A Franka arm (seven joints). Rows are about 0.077 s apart.
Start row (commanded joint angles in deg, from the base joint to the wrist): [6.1 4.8 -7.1 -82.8 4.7 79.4 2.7]
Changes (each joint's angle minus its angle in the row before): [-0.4 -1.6 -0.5 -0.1 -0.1 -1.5 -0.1]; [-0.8 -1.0 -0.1 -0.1 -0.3 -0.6 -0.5]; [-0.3 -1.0 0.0 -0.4 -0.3 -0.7 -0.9]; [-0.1 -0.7 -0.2 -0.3 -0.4 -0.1 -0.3]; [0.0 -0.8 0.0 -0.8 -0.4 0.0 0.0]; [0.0 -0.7 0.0 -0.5 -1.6 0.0 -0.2]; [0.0 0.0 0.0 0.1 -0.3 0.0 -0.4]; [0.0 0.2 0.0 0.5 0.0 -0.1 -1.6]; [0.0 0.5 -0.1 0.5 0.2 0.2 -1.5]
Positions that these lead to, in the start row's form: [5.7 3.2 -7.6 -82.9 4.6 77.9 2.6]; [4.9 2.2 -7.7 -83.0 4.3 77.3 2.1]; [4.6 1.2 -7.7 -83.4 4.0 76.6 1.2]; [4.5 0.5 -7.9 -83.7 3.6 76.5 0.9]; [4.5 -0.3 -7.9 -84.5 3.2 76.5 0.9]; [4.5 -1.0 -7.9 -85.0 1.6 76.5 0.7]; [4.5 -1.0 -7.9 -84.9 1.3 76.5 0.3]; [4.5 -0.8 -7.9 -84.4 1.3 76.4 -1.3]; [4.5 -0.3 -8.0 -83.9 1.5 76.6 -2.8]
